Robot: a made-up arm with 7 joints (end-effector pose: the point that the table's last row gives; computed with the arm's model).
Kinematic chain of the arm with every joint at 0, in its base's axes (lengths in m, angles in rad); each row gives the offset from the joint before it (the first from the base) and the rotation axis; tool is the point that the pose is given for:
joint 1: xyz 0 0 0.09 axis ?
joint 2: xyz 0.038 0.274 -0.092 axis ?
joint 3: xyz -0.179 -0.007 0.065 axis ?
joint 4: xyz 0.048 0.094 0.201 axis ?
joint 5: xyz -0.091 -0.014 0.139 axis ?
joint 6: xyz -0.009 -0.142 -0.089 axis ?
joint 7: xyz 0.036 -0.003 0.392 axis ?
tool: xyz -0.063 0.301 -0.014
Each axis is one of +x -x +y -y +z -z.
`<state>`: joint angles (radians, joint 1 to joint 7).
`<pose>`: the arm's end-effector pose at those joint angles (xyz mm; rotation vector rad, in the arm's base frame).
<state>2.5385 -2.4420 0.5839 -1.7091 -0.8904 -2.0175 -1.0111</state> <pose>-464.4 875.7 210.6 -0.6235 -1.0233 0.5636</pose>
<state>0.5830 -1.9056 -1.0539 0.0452 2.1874 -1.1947 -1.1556</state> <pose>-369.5 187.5 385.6 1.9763 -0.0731 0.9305</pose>
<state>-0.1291 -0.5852 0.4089 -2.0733 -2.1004 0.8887 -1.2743</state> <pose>-240.8 561.9 163.0 0.3513 -2.6626 1.6228</pose>
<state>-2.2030 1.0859 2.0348 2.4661 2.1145 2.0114 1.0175</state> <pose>-46.9 88.8 -79.9 2.9689 0.5175 0.4363</pose>
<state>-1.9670 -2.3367 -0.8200 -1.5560 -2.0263 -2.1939 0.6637</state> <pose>300.4 523.4 -615.1 -0.3217 -1.7377 0.8972</pose>
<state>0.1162 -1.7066 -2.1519 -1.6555 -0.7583 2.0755 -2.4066</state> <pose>-897.7 -10.3 -72.9 -1.7425 1.1867 -0.4150</pose>
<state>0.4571 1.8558 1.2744 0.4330 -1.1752 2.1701 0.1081</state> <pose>578.7 203.1 -141.7 -0.4049 0.9843 -0.8648</pose>
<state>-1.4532 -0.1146 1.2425 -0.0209 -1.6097 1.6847 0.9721</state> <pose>189.3 701.3 471.2 -0.3040 -0.7632 -1.6790</pose>
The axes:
joint 1: +y
joint 2: +x
joint 3: +y
joint 4: -z
joint 5: +x
joint 6: -z
joint 7: +y

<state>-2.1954 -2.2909 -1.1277 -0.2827 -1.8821 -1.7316 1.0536</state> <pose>617.7 -63.4 -336.4 -0.7004 -1.1535 2.1602</pose>
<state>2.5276 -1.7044 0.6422 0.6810 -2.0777 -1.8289 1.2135</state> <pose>-507.8 535.2 683.9 0.9692 0.6034 0.4888</pose>
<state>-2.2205 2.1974 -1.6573 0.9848 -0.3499 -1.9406 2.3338</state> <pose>237.0 231.1 -807.9 -0.1284 -1.0475 1.3237</pose>
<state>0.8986 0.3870 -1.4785 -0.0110 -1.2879 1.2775 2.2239</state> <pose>-110.0 498.1 856.7 1.1711 0.5436 -1.4635</pose>
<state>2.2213 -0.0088 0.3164 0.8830 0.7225 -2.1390 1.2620</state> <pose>744.6 337.2 189.2 1.0175 2.4738 1.2854</pose>
